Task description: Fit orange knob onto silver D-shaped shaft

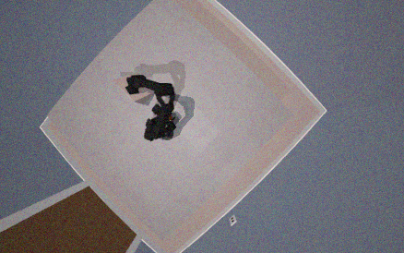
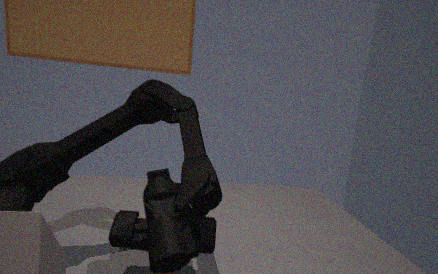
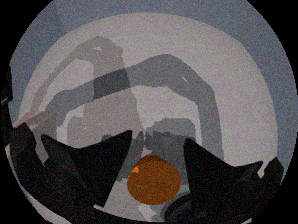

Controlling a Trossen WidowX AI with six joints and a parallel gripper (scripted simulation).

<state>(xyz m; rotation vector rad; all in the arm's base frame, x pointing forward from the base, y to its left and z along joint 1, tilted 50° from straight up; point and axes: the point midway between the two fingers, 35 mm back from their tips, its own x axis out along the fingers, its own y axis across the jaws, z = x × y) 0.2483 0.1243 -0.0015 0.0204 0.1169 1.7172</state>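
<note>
Now: gripper tip 4 cm to the left of the orange knob and 1 cm below it. The rest, counted from my gripper tip: dark round pedestal (8 cm ahead, 11 cm to the right).
</note>
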